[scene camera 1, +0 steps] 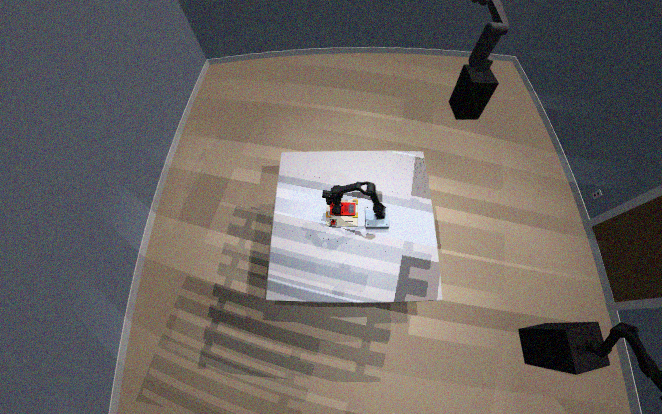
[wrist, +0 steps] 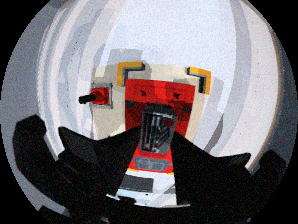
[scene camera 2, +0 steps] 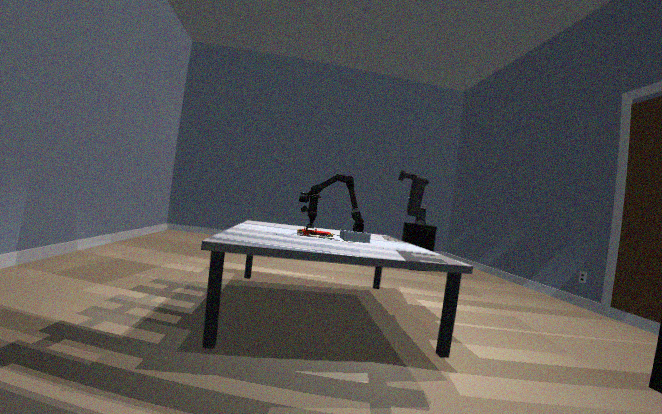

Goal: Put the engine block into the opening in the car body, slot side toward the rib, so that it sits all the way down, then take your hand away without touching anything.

Note:
The gripper holds a grey engine block. Also in view: a red car body.

